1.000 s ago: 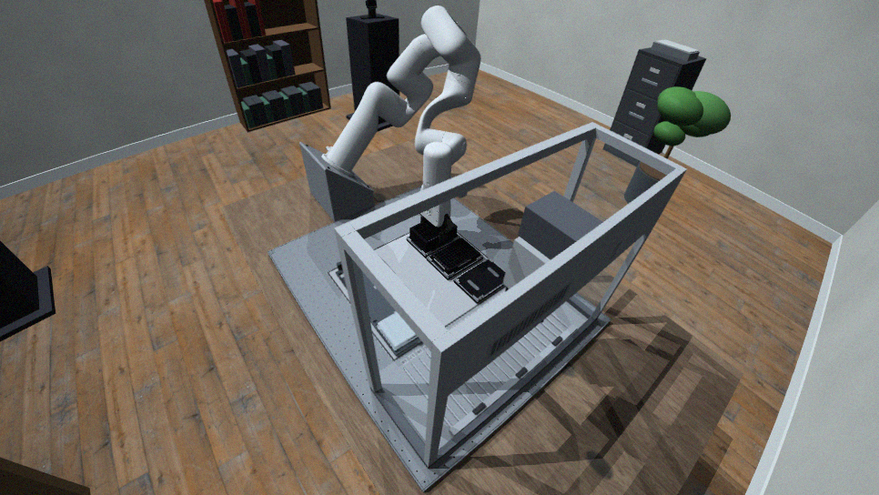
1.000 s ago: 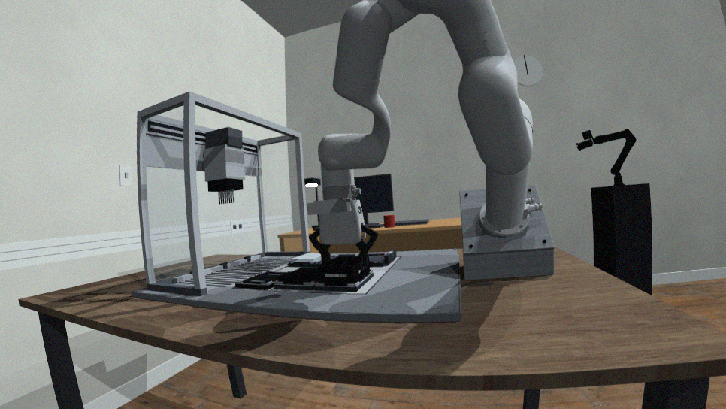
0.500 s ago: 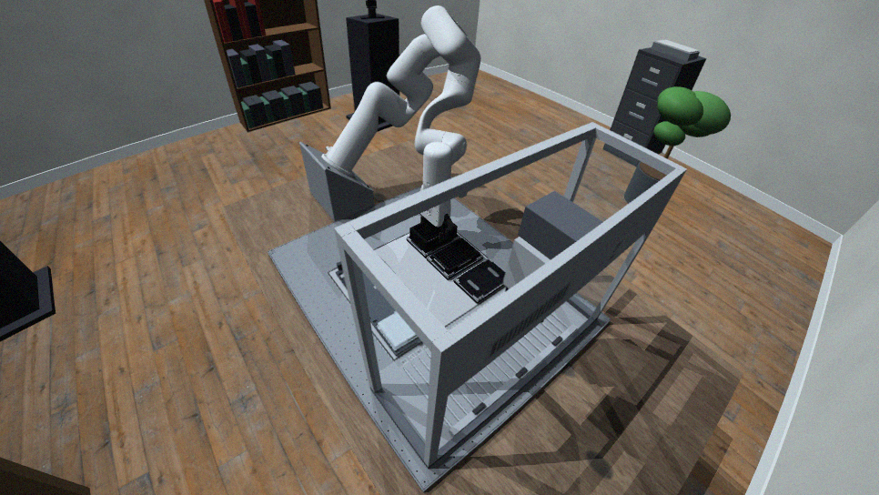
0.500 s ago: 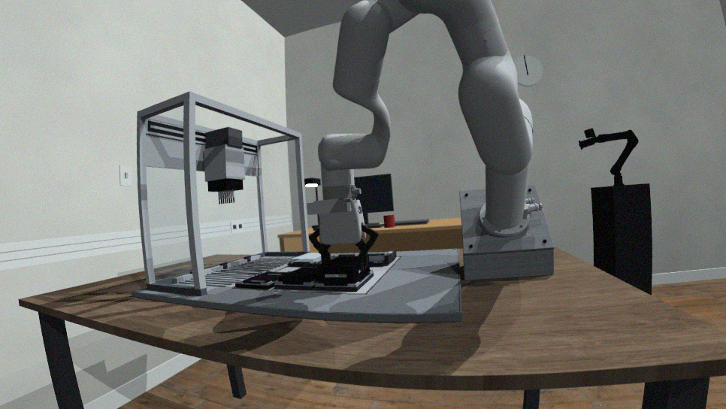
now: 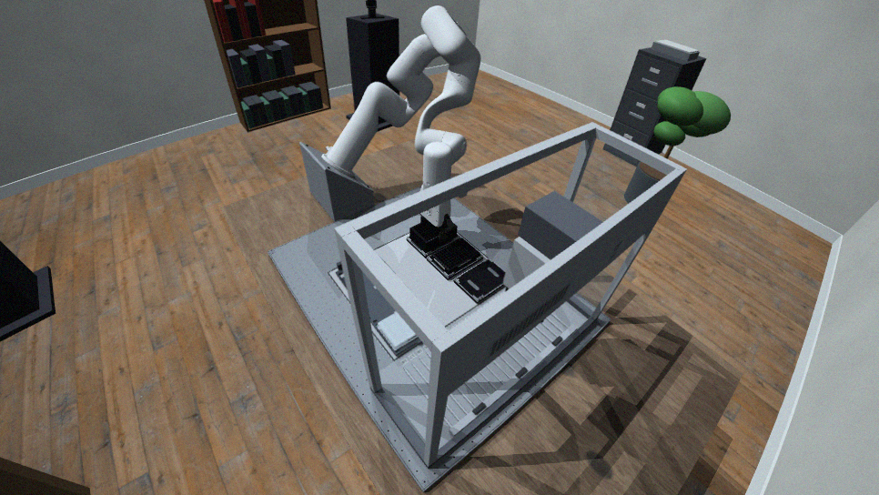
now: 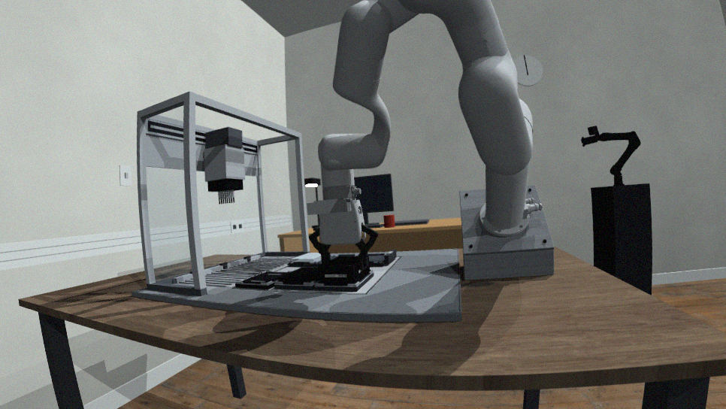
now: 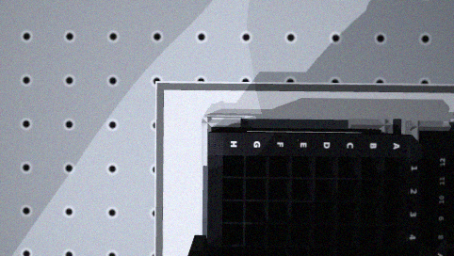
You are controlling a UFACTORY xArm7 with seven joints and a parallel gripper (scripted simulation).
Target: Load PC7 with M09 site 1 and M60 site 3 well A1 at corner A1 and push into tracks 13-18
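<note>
Right now the nest S1 is 4 cm below my hand. From my hand the other things lie so: nest S3 (22 cm ahead, 1 cm to the right, 4 cm below); then deep-well block M09 (1 cm below); then plate M06 (11 cm ahead, 1 cm to the right, 2 cm below).
</note>
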